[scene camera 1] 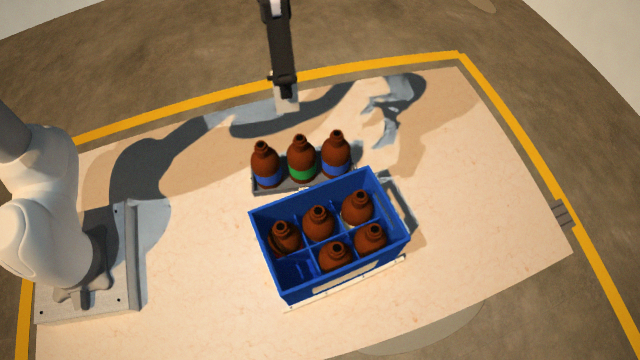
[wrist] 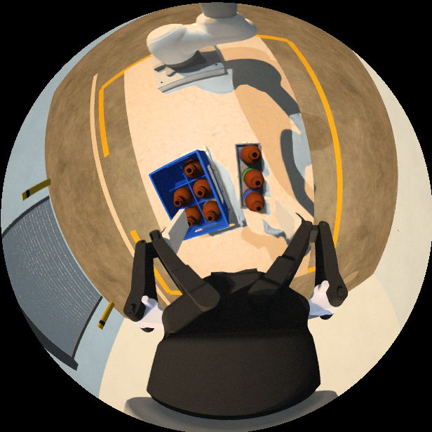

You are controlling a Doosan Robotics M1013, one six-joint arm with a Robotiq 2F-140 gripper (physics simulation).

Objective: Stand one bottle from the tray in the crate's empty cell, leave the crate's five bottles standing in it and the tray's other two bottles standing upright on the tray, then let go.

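Where they show: arm's base at its link origin: (scene camera 1: pixel 81 263).
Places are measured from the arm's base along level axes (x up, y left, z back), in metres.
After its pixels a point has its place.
Three brown bottles stand upright on the grey tray (scene camera 1: pixel 275 191) @(x -0.051, y 0.049, z -0.575 m) (wrist: pixel 240 170): a blue-banded bottle (scene camera 1: pixel 266 165) @(x 0.049, y 0.069, z -0.572 m) (wrist: pixel 250 154), a green-banded bottle (scene camera 1: pixel 301 156) @(x 0.054, y 0.059, z -0.658 m) (wrist: pixel 253 178) in the middle, and another blue-banded bottle (scene camera 1: pixel 336 152) @(x 0.053, y 0.041, z -0.740 m) (wrist: pixel 254 201). The blue crate (scene camera 1: pixel 300 294) @(x 0.046, y -0.245, z -0.548 m) (wrist: pixel 180 161) holds five brown bottles in its six cells. Its empty cell (scene camera 1: pixel 295 275) @(x -0.056, y -0.180, z -0.551 m) (wrist: pixel 170 181) is the near-left corner one in the scene view. My gripper (scene camera 1: pixel 286 100) (wrist: pixel 230 213) is open and empty, high above the table beyond the tray in the scene view; a finger hides part of the crate's corner in the wrist view.
The crate stands close beside the tray on the pale table (scene camera 1: pixel 210 280) @(x -0.064, y -0.125, z -0.344 m) (wrist: pixel 175 115). The white arm base (scene camera 1: pixel 55 250) @(x 0.183, y -0.046, z -0.078 m) (wrist: pixel 185 45) and its mounting plate (scene camera 1: pixel 120 300) @(x -0.011, y -0.126, z -0.108 m) are at the table's left in the scene view. Yellow floor lines (scene camera 1: pixel 520 145) (wrist: pixel 340 165) run around the table.
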